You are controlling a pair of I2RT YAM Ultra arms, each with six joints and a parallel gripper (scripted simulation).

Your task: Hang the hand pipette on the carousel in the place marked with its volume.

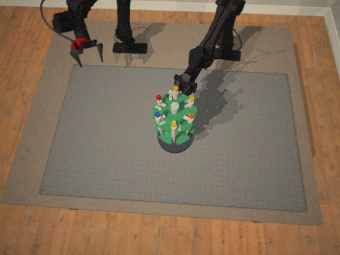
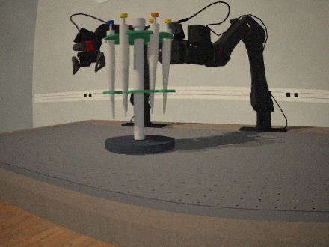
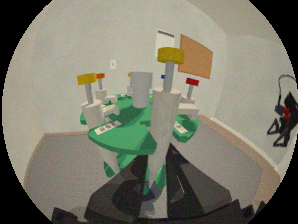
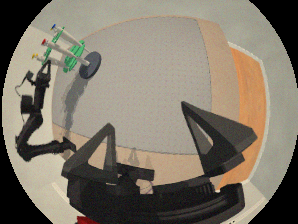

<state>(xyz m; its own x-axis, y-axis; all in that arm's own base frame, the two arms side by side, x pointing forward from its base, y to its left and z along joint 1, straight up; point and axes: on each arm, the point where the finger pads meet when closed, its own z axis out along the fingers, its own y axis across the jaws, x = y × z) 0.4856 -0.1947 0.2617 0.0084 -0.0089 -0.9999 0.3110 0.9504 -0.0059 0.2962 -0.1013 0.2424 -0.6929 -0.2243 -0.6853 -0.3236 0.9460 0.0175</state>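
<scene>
My left gripper is now 20 mm above the pipette and 10 mm to the left of it.
</scene>
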